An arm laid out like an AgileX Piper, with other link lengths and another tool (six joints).
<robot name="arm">
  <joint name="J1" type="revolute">
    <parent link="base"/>
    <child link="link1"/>
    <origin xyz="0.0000 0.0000 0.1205" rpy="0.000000 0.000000 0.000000"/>
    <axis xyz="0 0 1"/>
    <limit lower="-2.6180" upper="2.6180"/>
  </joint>
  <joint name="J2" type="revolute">
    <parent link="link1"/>
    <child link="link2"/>
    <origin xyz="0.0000 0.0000 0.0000" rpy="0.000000 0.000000 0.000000"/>
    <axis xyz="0 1 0"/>
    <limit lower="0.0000" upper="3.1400"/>
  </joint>
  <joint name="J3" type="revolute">
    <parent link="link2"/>
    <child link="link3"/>
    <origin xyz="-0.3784 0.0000 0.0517" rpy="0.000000 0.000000 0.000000"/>
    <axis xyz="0 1 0"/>
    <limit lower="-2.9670" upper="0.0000"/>
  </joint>
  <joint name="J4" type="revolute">
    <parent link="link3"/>
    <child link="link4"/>
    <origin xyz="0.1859 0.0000 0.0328" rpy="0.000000 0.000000 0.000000"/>
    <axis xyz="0.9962 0 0.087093"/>
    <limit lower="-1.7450" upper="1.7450"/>
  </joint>
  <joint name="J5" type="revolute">
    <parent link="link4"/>
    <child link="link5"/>
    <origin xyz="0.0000 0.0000 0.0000" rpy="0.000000 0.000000 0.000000"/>
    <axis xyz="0 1 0"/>
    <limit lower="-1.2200" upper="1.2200"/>
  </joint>
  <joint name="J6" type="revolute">
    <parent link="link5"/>
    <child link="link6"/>
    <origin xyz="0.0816 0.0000 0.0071" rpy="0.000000 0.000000 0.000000"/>
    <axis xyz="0.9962 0 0.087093"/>
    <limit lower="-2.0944" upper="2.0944"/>
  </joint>
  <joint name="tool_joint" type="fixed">
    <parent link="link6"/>
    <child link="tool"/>
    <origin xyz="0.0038 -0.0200 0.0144" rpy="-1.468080 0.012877 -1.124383"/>
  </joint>
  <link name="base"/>
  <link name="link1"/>
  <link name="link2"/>
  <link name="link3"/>
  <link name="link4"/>
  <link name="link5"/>
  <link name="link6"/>
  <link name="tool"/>
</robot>
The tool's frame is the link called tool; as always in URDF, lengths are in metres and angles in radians.
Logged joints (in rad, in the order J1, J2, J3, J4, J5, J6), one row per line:
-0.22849 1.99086 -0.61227 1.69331 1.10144 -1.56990
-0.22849 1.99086 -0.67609 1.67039 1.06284 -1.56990
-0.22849 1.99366 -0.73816 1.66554 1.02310 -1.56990
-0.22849 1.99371 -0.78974 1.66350 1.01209 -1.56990
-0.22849 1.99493 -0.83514 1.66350 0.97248 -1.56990
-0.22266 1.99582 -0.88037 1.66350 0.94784 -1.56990
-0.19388 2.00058 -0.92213 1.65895 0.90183 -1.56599
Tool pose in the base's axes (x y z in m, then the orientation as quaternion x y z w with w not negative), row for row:
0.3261 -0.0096 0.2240 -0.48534 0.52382 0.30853 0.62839
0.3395 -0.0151 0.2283 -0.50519 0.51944 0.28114 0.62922
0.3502 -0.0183 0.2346 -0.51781 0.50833 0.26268 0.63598
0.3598 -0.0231 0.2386 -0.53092 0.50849 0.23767 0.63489
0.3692 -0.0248 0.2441 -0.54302 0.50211 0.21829 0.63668
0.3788 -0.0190 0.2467 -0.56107 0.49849 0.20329 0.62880
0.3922 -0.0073 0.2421 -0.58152 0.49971 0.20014 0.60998
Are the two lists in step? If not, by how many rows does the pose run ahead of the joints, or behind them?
The pose runs 1 row ahead of the joints: the pose in row i belongs to the joints in row i + 1.
